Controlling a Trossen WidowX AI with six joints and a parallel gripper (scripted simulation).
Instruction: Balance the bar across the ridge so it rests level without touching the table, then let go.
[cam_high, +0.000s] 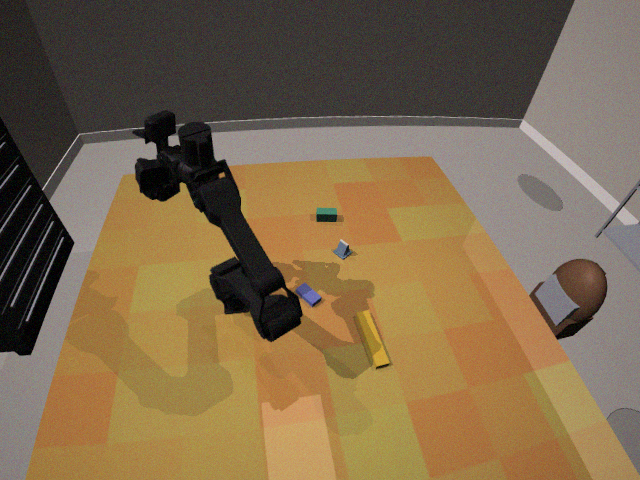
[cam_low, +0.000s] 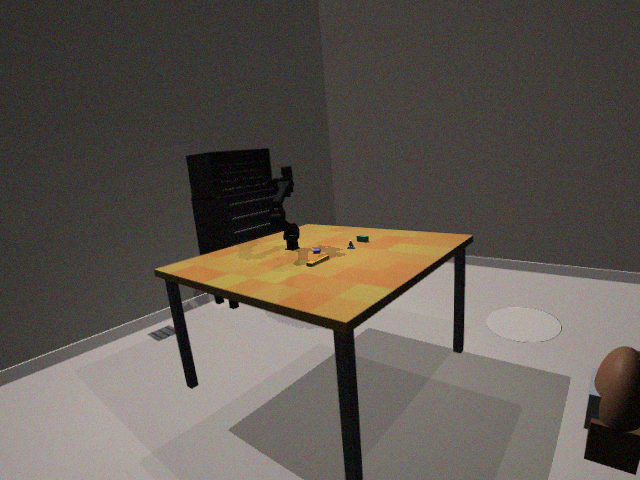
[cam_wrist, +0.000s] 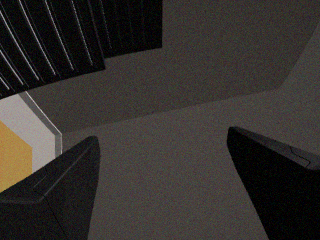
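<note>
Right now my gripper tip is 500 mm short of the long yellow bar, 390 mm above it and 310 mm to the left of it. Also, from my gripper tip: green block (470 mm ahead, 380 mm below, 140 mm to the left); blue block (390 mm below, 360 mm ahead, 160 mm to the right).
</note>
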